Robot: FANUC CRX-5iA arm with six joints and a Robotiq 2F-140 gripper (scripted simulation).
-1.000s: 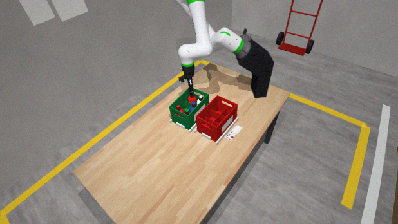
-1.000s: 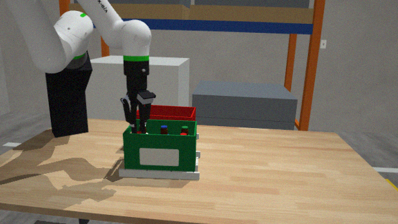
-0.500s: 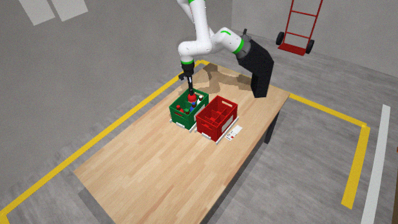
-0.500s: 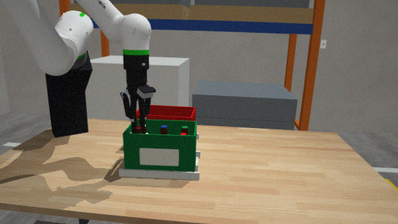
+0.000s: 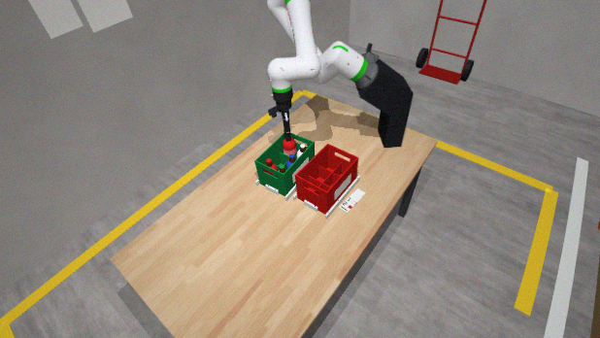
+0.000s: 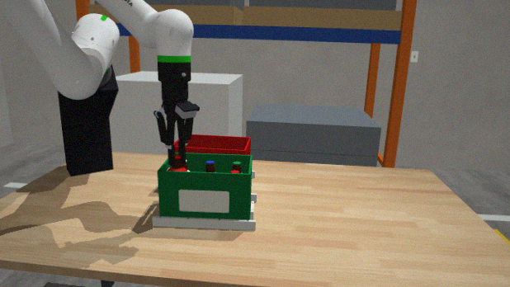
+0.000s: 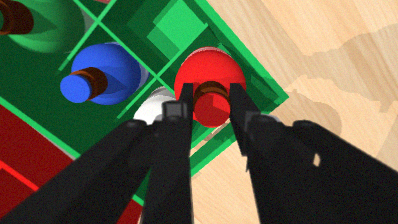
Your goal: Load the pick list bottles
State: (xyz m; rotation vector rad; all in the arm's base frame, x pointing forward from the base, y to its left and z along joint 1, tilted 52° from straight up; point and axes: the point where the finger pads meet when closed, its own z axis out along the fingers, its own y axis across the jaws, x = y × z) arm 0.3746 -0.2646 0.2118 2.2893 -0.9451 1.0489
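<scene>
Right now my hand is 80 mm above the red-capped bottle. Round my hand: green crate (130 mm below, 100 mm ahead, 20 mm to the left); then blue-label bottle (130 mm below, 100 mm ahead, 70 mm to the left); then white-capped bottle (130 mm below, 90 mm to the left, 20 mm ahead).
</scene>
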